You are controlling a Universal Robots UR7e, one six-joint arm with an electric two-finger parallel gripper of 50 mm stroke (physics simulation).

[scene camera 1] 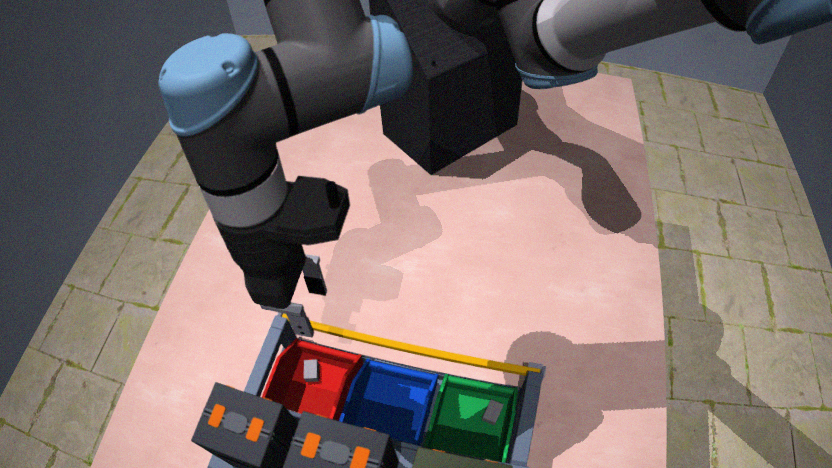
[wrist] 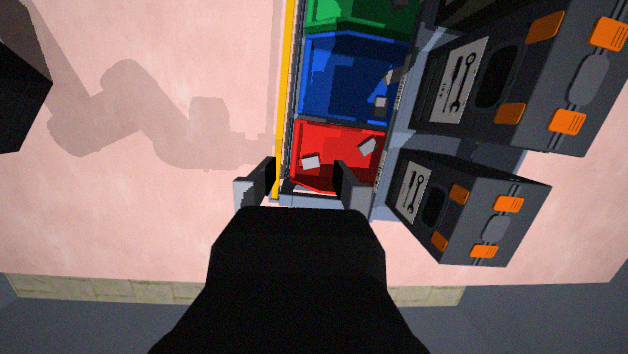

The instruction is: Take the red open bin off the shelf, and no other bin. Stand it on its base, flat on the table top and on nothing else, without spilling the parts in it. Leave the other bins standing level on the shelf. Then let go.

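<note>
The red open bin stands on the shelf, at the left end of the row in the scene view. It holds two light grey parts in the wrist view, one near the yellow bar and another farther in. The blue bin and green bin stand beside it on the shelf. My gripper is open and empty, above the red bin's outer front corner. Its fingers look apart from the bin; their exact height is unclear.
A yellow bar runs along the shelf's front. Dark cases with orange latches stand behind the bins. A black block stands on the pink table top.
</note>
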